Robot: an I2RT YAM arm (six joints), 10 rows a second.
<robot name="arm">
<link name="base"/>
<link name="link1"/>
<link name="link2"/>
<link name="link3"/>
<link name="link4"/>
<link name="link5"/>
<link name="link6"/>
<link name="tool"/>
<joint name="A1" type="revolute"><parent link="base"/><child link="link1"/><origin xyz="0 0 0.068"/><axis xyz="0 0 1"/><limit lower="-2.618" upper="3.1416"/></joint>
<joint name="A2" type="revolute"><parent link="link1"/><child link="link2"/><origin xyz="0.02 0.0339 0.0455" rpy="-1.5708 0 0"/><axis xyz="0 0 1"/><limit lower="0" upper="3.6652"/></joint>
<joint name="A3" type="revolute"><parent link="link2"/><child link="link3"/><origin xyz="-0.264 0 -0.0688" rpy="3.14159 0 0"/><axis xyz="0 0 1"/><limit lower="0" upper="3.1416"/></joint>
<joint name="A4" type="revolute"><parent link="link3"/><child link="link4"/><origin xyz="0.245 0.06 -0.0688"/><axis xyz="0 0 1"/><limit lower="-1.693" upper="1.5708"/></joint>
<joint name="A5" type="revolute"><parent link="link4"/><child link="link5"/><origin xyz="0.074 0.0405 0.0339" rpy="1.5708 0 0"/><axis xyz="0 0 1"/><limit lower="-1.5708" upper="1.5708"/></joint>
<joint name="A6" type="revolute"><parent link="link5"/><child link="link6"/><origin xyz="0.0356 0 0.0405" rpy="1.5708 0 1.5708"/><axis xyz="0 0 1"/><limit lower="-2.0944" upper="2.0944"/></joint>
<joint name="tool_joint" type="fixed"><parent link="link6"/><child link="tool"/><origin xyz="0 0 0" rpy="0 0 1.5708"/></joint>
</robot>
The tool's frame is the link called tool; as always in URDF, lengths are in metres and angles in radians.
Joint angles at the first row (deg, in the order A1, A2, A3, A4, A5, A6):
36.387 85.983 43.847 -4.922 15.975 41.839
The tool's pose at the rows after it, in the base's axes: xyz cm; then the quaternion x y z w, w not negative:
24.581 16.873 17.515 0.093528 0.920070 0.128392 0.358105
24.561 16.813 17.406 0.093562 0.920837 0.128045 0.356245
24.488 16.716 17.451 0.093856 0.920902 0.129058 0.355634
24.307 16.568 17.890 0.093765 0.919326 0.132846 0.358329
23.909 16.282 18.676 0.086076 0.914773 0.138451 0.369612
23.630 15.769 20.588 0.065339 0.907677 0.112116 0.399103
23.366 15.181 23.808 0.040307 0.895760 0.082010 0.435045
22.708 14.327 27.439 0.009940 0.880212 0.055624 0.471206
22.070 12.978 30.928 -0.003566 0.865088 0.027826 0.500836
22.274 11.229 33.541 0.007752 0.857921 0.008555 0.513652
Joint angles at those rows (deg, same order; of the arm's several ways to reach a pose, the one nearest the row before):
36.300 86.544 43.858 -4.835 15.539 41.837
36.211 86.592 43.692 -4.823 15.382 41.836
36.123 86.267 43.506 -4.941 15.209 41.848
36.079 85.103 43.401 -5.439 15.044 41.792
36.081 82.772 42.805 -5.493 15.010 40.655
35.953 79.361 44.061 -8.380 18.146 36.372
35.706 75.175 47.513 -13.173 21.586 30.890
35.352 70.524 51.334 -17.841 24.103 24.503
33.974 66.650 55.628 -22.591 26.183 19.290
30.351 65.238 60.118 -26.595 26.079 16.671

